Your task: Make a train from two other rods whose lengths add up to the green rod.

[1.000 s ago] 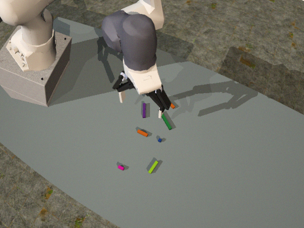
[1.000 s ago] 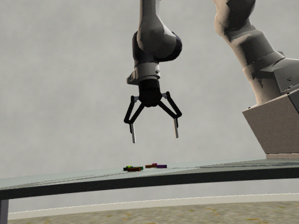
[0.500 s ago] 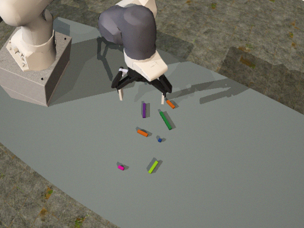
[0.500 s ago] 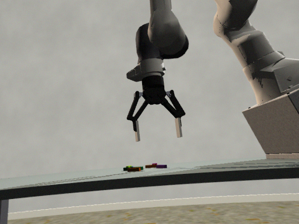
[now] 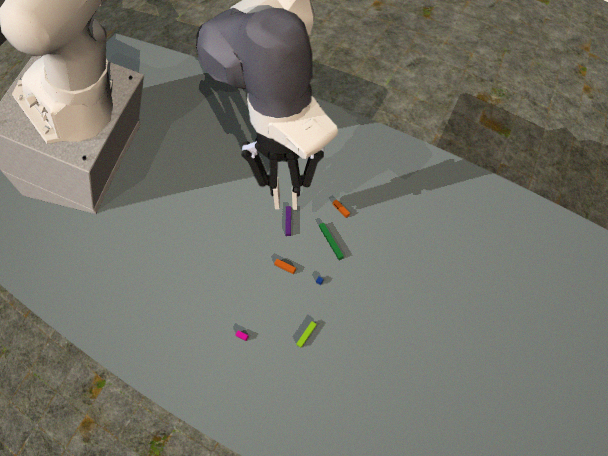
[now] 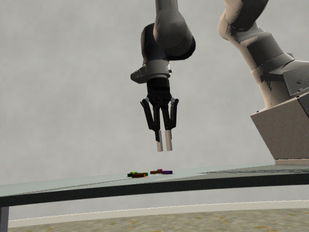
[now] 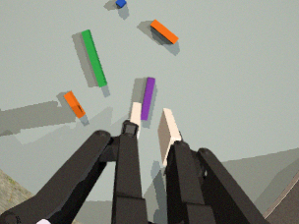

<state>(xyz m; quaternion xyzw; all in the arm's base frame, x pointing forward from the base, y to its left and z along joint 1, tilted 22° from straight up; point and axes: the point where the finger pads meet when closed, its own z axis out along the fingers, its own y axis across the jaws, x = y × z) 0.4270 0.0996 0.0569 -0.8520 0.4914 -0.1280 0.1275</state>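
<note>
Right now my hand is 10 cm above the purple rod. From my hand the other things lie so: lime rod: 15 cm ahead, 17 cm to the right, 10 cm below; blue rod: 12 cm ahead, 7 cm to the right, 10 cm below; green rod: 9 cm ahead, 1 cm to the left, 10 cm below.
</note>
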